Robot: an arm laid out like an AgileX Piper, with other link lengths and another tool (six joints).
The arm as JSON. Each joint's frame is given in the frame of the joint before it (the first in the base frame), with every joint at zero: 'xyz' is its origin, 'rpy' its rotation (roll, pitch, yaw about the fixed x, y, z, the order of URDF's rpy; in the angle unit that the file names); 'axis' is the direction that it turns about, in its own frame. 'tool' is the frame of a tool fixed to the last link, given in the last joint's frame.
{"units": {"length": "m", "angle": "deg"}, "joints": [
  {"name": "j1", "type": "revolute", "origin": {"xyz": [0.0, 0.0, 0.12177], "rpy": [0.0, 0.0, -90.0]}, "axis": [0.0, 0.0, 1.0]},
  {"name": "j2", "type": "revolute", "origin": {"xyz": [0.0, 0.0, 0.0], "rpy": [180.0, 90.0, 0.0]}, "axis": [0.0, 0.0, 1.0]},
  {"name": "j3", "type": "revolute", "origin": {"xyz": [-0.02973, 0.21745, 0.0], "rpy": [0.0, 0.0, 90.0]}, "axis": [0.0, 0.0, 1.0]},
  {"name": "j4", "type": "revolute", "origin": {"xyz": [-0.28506, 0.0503, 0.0], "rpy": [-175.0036, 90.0, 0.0]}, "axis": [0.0, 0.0, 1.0]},
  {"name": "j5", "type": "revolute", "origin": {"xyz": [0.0, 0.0, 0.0], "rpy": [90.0, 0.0, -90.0]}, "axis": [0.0, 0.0, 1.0]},
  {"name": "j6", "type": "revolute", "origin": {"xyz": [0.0, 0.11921, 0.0], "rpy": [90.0, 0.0, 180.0]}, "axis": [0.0, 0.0, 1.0]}
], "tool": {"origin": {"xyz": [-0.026, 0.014, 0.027], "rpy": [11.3, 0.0, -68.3]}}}
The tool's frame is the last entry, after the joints.
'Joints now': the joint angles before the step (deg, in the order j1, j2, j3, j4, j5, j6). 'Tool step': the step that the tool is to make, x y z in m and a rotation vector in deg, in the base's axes. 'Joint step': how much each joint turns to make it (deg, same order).
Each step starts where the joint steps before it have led.
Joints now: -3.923, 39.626, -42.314, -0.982, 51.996, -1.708
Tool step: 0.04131, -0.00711, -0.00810, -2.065, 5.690, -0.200
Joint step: -0.001, 14.575, -8.872, -2.456, -0.168, -0.002
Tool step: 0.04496, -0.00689, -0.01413, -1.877, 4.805, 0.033
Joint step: 0.002, 14.439, -9.572, -2.202, -0.202, 0.002
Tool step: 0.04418, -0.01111, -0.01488, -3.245, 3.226, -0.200
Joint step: -0.236, 13.263, -10.188, -3.647, -0.054, 0.307
